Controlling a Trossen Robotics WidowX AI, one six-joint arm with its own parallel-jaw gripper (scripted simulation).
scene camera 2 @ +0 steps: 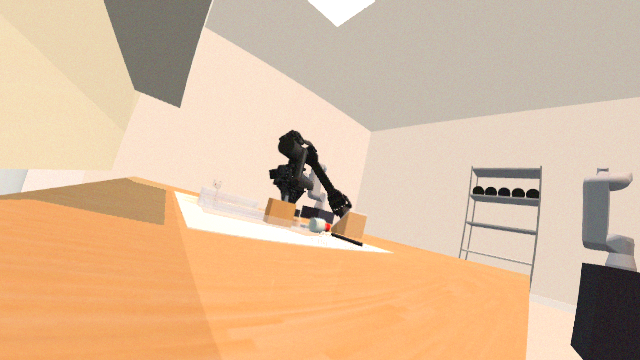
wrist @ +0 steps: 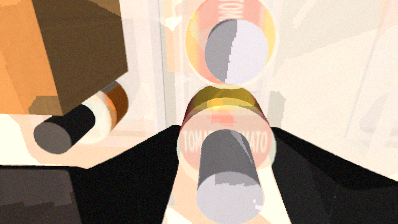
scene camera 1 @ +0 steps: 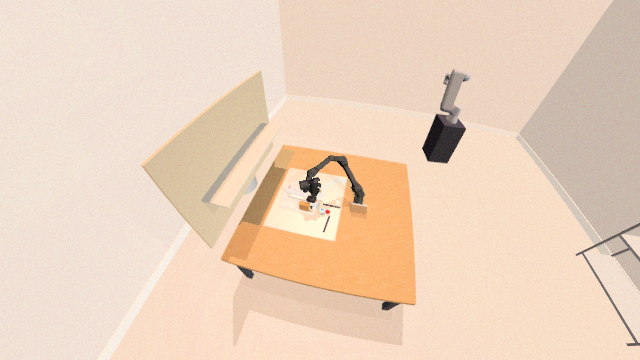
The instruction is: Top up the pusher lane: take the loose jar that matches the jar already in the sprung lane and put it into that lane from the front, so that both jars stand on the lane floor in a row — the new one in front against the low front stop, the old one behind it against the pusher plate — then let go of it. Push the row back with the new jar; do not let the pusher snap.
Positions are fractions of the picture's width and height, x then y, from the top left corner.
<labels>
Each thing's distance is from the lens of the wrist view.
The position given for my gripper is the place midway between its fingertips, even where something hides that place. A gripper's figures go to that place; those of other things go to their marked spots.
my gripper (wrist: 0.56, 0.60): 11 cm
brown box (wrist: 0.15, 0.27): 10 cm
</labels>
